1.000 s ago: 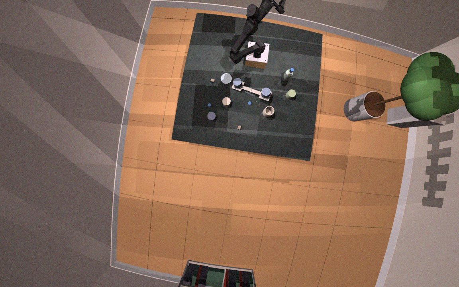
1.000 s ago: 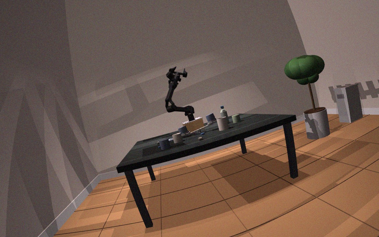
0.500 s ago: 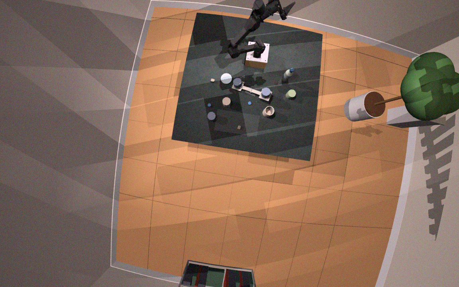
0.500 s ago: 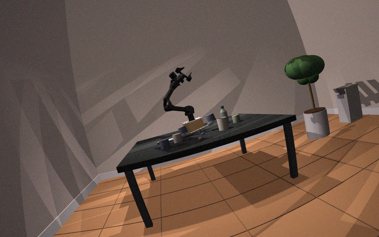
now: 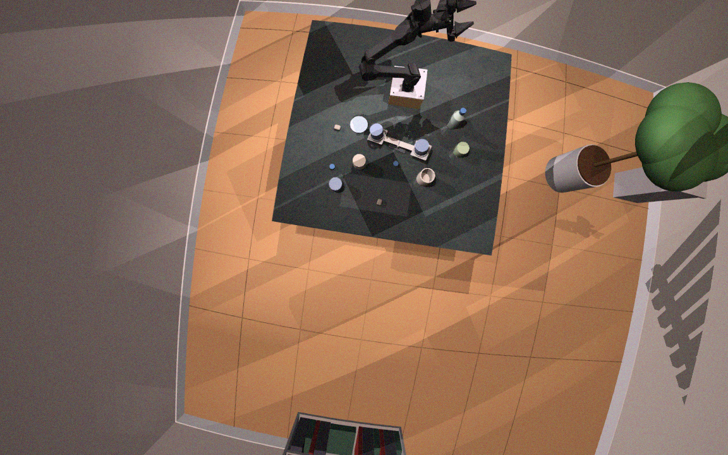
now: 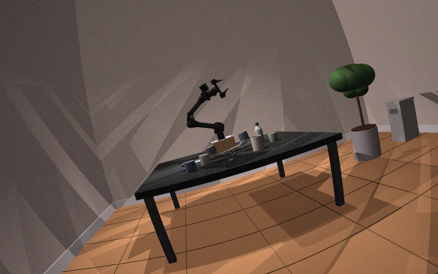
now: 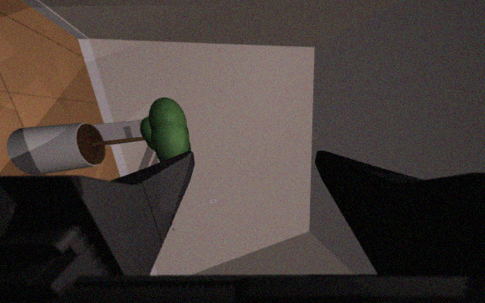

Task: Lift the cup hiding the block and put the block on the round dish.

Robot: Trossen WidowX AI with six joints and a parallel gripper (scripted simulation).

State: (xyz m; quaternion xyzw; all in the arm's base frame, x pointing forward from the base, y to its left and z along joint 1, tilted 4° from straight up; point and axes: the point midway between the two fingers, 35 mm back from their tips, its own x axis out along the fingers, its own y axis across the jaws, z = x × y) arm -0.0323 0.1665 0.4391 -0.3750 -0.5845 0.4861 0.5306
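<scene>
My gripper tip is 31 cm short of the grey block, 30 cm to the left of it and 52 cm above it. Also, from my gripper tip: bottle: 16 cm ahead, 13 cm to the left, 45 cm below; balance beam: 35 cm ahead, 17 cm to the right, 53 cm below; green cup: 32 cm ahead, 21 cm to the left, 53 cm below.
</scene>
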